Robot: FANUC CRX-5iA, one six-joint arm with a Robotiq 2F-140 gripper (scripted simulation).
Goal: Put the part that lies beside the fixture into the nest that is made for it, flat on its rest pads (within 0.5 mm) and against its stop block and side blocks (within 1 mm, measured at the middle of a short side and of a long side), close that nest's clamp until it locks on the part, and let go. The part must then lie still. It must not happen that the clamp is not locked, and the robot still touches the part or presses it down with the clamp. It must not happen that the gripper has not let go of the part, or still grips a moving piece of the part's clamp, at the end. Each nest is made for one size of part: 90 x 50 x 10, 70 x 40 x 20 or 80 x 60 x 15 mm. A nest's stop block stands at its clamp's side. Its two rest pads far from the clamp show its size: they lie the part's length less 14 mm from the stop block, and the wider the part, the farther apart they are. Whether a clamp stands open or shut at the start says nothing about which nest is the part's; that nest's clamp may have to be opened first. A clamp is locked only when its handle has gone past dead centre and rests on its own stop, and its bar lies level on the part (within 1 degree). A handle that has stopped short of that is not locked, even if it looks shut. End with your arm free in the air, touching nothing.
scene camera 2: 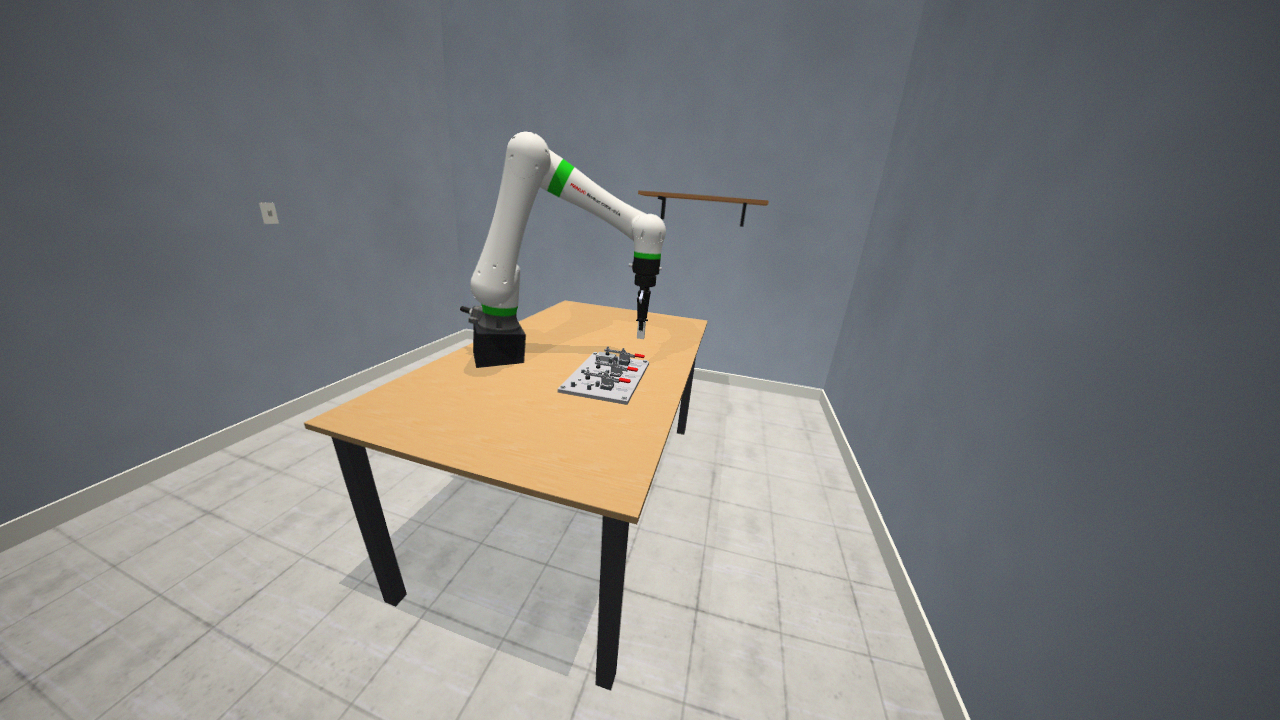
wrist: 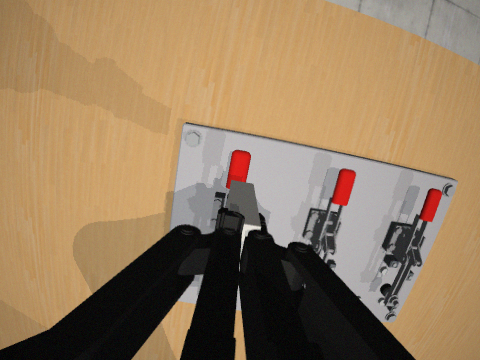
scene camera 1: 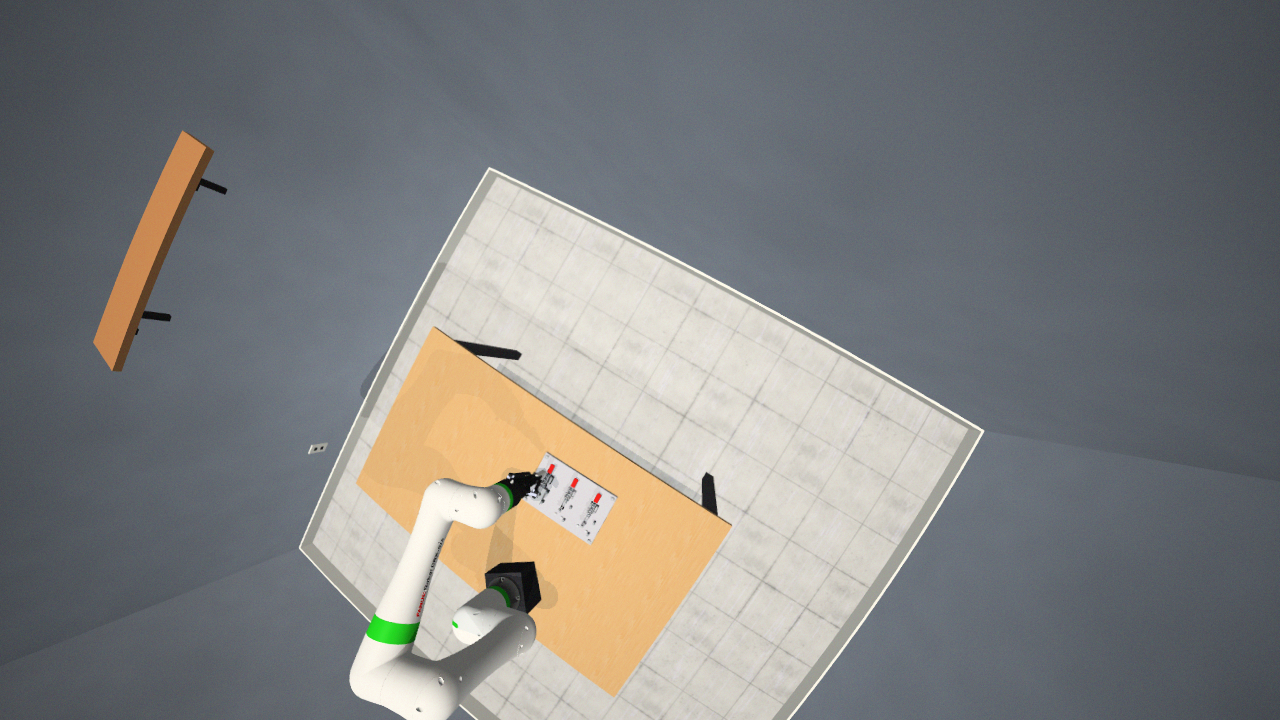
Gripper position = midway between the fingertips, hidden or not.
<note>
In view: my gripper (scene camera 2: 640,338) and a fixture plate (wrist: 289,178).
My gripper is seen too in the wrist view (wrist: 238,199).
</note>
